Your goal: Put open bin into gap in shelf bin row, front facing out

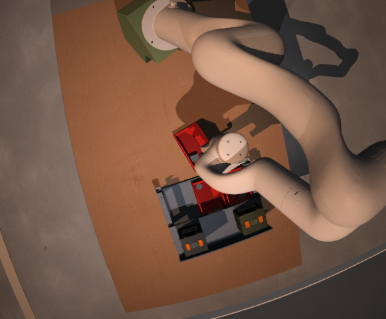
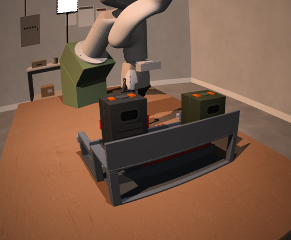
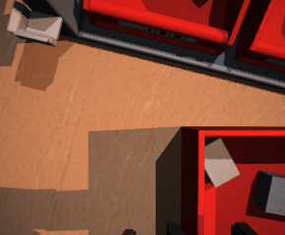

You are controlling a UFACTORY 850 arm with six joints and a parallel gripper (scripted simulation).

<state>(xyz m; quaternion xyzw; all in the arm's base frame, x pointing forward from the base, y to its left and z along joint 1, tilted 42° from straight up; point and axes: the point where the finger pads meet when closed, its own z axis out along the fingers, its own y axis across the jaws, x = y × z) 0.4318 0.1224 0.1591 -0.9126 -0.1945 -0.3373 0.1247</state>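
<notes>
Now: the red bin 1 cm ahead of my hand, 5 cm to the right of it and 7 cm below it. Also, from my hand: grey part: 16 cm ahead, 8 cm to the left, 9 cm below; grey shelf: 24 cm ahead, 2 cm to the left, 4 cm below; dark part: 5 cm ahead, 6 cm to the right, 9 cm below.
</notes>
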